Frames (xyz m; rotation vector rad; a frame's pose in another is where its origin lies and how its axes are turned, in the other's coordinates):
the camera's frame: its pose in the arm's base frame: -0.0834 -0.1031 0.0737 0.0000 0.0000 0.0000
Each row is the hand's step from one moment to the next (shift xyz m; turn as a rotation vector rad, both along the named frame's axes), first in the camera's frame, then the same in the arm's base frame.
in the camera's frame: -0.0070 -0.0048 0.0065 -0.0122 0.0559 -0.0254
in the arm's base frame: -0.0070 -0.0048 0.0065 -0.0122 0.0559 -0.0254
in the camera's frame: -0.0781 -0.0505 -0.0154 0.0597 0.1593 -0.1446
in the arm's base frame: -0.0781 -0.0505 -0.0154 0.0597 0.1593 -0.1446
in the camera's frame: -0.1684 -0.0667 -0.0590 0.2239 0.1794 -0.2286
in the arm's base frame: -0.1684 -0.0667 -0.0590 0.2239 0.1794 -0.2286
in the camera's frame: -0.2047 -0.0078 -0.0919 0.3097 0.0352 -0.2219
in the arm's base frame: -0.2047 -0.0078 -0.0919 0.3097 0.0352 -0.2219
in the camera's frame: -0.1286 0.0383 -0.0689 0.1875 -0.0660 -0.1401
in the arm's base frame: -0.1286 0.0383 -0.0689 0.1875 -0.0660 -0.1401
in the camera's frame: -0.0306 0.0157 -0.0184 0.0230 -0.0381 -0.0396
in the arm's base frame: -0.0306 0.0157 -0.0184 0.0230 -0.0381 -0.0396
